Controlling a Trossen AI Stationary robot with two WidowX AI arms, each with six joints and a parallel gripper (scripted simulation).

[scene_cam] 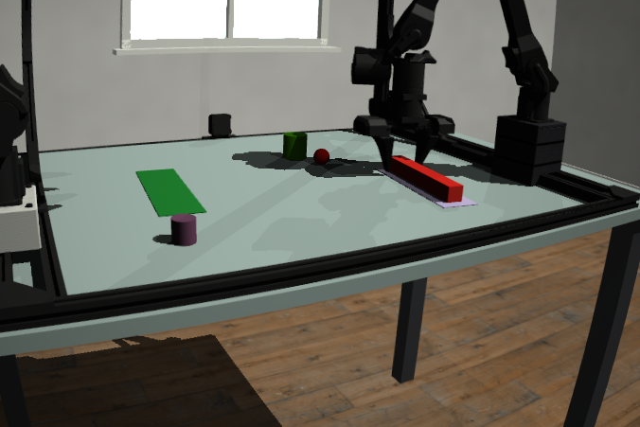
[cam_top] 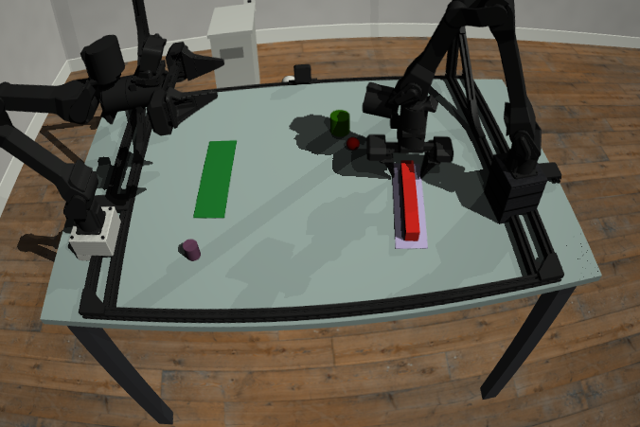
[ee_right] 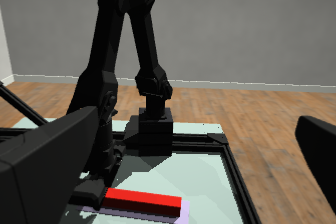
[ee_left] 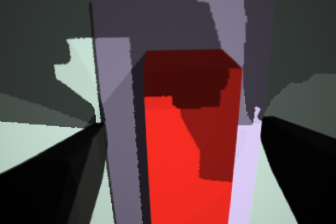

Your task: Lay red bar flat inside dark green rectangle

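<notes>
My left hand is 70 mm short of the red bar, 10 mm to the left of it and 30 mm above it. Round my left hand: bright green cylinder: 190 mm behind, 120 mm to the right, 20 mm below; then dark red ball: 120 mm behind, 100 mm to the right, 30 mm below; then lavender rectangle: 70 mm ahead, 10 mm to the right, 40 mm below.
The red bar lies 380 mm below my right hand, 370 mm to the left of it and 60 mm behind it. Round my right hand: purple cylinder (380 mm below, 90 mm to the right, 30 mm ahead); then dark green rectangle (390 mm below, 200 mm behind, 40 mm to the right); then dark red ball (380 mm below, 280 mm to the left, 250 mm behind).
</notes>
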